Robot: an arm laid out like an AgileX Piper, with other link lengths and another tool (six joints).
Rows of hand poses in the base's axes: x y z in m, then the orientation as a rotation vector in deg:
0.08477 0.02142 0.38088 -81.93 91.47 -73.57
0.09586 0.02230 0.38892 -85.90 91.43 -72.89
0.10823 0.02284 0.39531 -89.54 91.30 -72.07
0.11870 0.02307 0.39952 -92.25 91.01 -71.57
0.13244 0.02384 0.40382 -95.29 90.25 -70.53
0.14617 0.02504 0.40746 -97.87 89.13 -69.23
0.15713 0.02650 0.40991 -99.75 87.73 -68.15
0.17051 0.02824 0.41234 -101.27 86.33 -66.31
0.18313 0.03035 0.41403 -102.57 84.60 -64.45
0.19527 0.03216 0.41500 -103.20 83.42 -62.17
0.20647 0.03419 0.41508 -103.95 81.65 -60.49
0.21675 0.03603 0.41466 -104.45 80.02 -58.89
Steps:
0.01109 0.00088 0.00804 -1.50 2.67 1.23
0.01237 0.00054 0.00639 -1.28 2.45 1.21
0.01047 0.00023 0.00421 -1.06 1.72 0.95
0.01374 0.00077 0.00430 -0.90 1.82 1.51
0.01373 0.00120 0.00364 -0.53 1.43 1.73
0.01096 0.00146 0.00245 -0.33 0.81 1.70
0.01338 0.00174 0.00243 0.35 0.81 1.90
0.01262 0.00211 0.00169 0.46 0.55 2.09
0.01214 0.00181 0.00097 1.11 0.54 1.74
0.01120 0.00203 0.00008 0.63 0.17 1.96
0.01028 0.00184 -0.00042 0.72 0.08 1.79

